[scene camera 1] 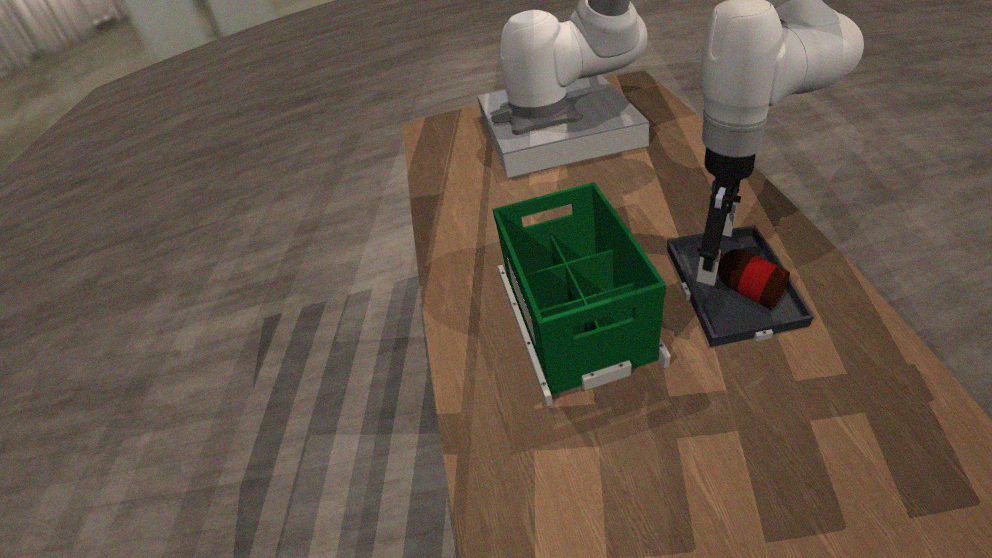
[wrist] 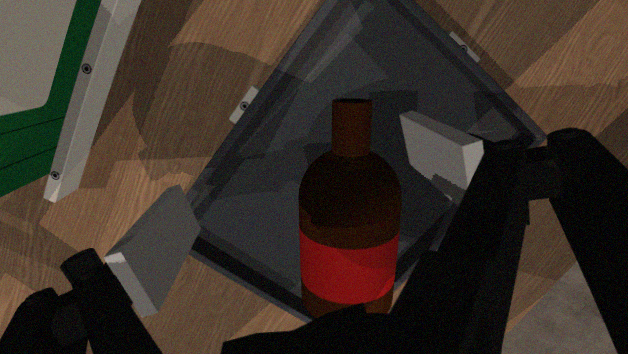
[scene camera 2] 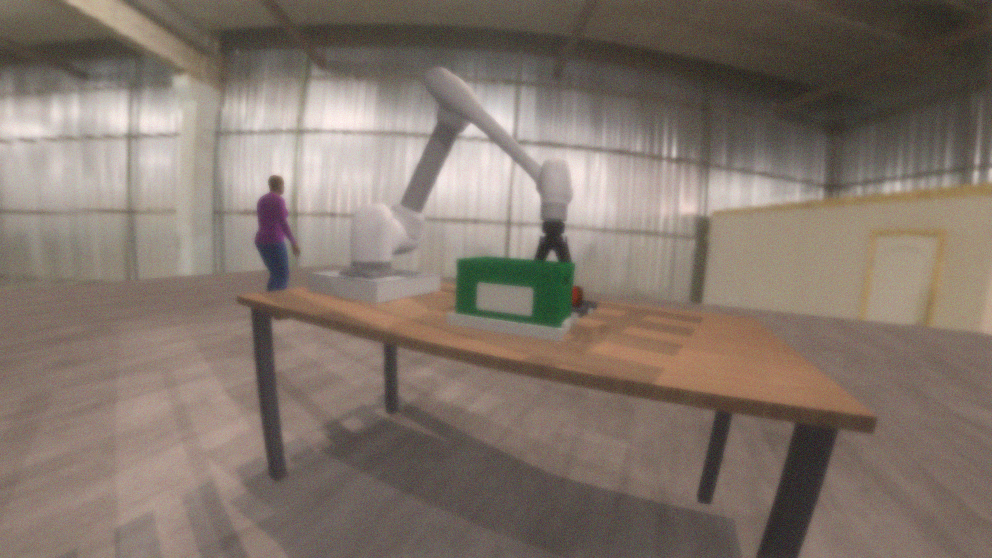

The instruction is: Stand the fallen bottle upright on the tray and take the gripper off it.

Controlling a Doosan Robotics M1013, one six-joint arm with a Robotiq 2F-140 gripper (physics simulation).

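Seen in the pictures: gripper, fingertip midpoint: (wrist: 295, 173); arm's base, origin of the base link: (scene camera 1: 539, 113) (scene camera 2: 371, 274).
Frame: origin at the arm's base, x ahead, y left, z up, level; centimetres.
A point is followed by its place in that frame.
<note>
The brown bottle with a red label (scene camera 1: 757, 279) {x 73.6, y 19.1, z -0.4 cm} (wrist: 350, 270) {x 71.3, y 20.5, z 0.7 cm} lies on its side on the dark tray (scene camera 1: 736, 317) {x 75.3, y 15.1, z -6.6 cm} (wrist: 240, 200) {x 74.0, y 12.4, z -6.7 cm}. In scene camera 1 its neck is hidden behind a fingertip; in the wrist view the neck points up the picture and the base is partly hidden by the gripper. A red part of the bottle (scene camera 2: 576, 296) {x 75.2, y 18.9, z -2.3 cm} shows past the crate in scene camera 2. My gripper (scene camera 1: 717, 246) {x 67.2, y 14.0, z 1.0 cm} (wrist: 295, 173) {x 67.2, y 14.0, z 1.0 cm} is open and empty, pointing down over the neck end of the bottle. In the wrist view the bottle appears nearer the right finger pad. The crate hides the fingertips in scene camera 2.
A green crate with dividers (scene camera 1: 603, 353) {x 78.8, y -10.8, z -0.6 cm} (scene camera 2: 554, 291) {x 78.2, y -19.8, z 4.4 cm} (wrist: 80, 55) {x 68.9, y -1.7, z -4.3 cm} stands beside the tray, with light rails (scene camera 1: 606, 375) {x 80.0, y -10.7, z -4.9 cm} (wrist: 95, 100) {x 71.7, y -0.4, z -5.6 cm} along its base. The robot's base block (scene camera 1: 575, 149) {x 16.3, y 4.4, z -3.6 cm} (scene camera 2: 378, 285) {x 16.3, y -12.8, z -1.2 cm} is at the far end of the table. A person (scene camera 2: 272, 222) stands beyond the table.
</note>
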